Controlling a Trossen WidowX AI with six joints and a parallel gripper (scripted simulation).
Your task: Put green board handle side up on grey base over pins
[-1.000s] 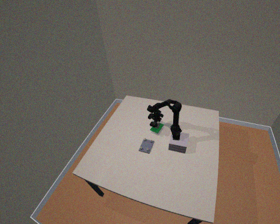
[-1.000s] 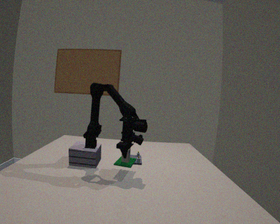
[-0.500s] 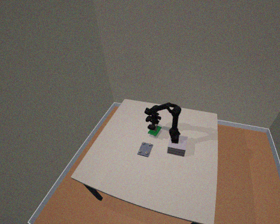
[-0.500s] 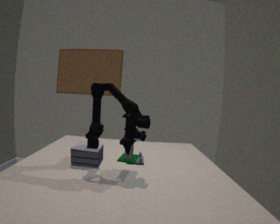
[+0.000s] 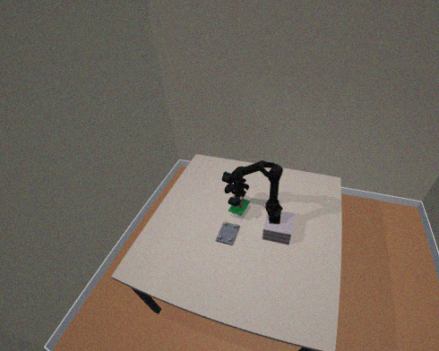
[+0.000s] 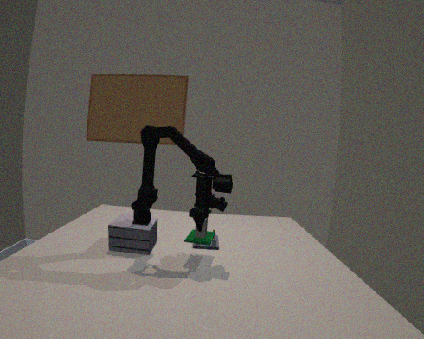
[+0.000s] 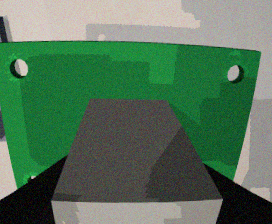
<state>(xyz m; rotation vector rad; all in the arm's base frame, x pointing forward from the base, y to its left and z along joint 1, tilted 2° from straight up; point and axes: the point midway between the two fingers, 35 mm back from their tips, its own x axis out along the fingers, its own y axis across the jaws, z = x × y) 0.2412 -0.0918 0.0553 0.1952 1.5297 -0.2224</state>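
The grey base lies 17 cm to the left of my gripper tip, 11 cm below it and 4 cm ahead of it. Round my gripper tip: green board 1 cm below.
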